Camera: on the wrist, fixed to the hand. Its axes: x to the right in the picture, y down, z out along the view.
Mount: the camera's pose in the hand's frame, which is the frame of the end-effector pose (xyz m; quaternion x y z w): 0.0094 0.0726 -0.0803 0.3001 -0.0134 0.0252 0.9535
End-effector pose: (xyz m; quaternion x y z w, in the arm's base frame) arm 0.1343 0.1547 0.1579 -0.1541 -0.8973 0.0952 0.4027
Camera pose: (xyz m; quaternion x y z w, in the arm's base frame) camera 0.2033 0.2296 0.1958 -0.0474 -0.8285 0.3722 0.4158
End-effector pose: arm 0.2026 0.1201 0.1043 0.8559 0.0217 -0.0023 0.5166
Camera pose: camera 0.2134 0.1577 0.2057 0.9717 -0.0085 -0.0072 0.2361
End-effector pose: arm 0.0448 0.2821 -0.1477 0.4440 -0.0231 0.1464 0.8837
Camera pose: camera 0.0264 0.3888 -0.1382 0.6899 -0.0011 0.1628 0.7053
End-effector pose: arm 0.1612 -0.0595 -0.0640 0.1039 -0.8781 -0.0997 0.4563
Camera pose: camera 0.2153 0.0011 0.0082 0.2125 -0.8759 0.1786 0.3946
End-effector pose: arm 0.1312 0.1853 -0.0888 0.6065 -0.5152 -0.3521 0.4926
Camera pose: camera 0.1882 0.1962 0.0031 0.7084 -0.6188 -0.1768 0.2897
